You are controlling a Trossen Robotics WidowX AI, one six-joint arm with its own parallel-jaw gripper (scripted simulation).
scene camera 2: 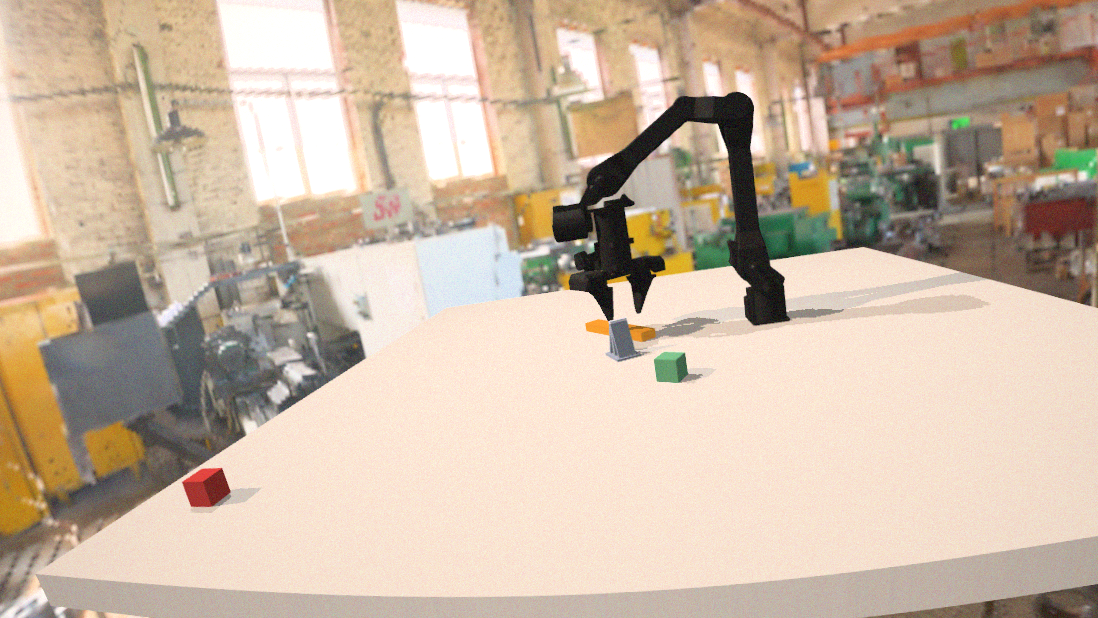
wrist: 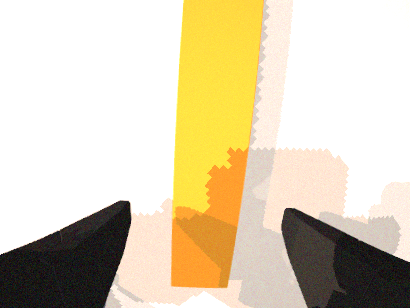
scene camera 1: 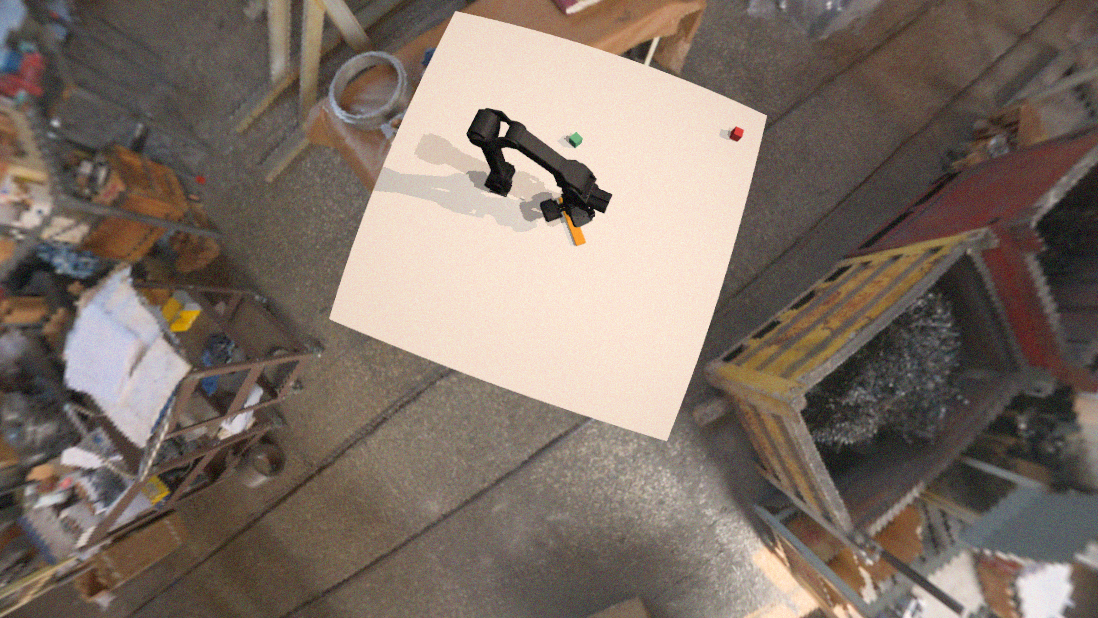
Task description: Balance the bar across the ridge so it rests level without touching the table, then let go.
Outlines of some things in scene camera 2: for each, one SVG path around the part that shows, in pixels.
My gripper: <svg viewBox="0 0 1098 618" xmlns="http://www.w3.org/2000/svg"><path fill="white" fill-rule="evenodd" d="M628 233L597 237L598 242L594 243L595 251L593 253L587 254L585 251L574 255L576 269L578 271L584 269L584 271L571 274L569 278L570 290L589 292L598 302L608 322L614 320L613 287L608 287L608 280L626 276L632 286L636 313L640 314L651 282L656 277L656 274L651 274L651 271L659 272L666 270L665 260L661 256L644 255L631 258L630 243L634 243L634 240L628 237Z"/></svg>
A green cube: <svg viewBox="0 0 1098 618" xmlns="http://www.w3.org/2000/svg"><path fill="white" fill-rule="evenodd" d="M685 352L663 352L654 359L657 382L679 383L688 375Z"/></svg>
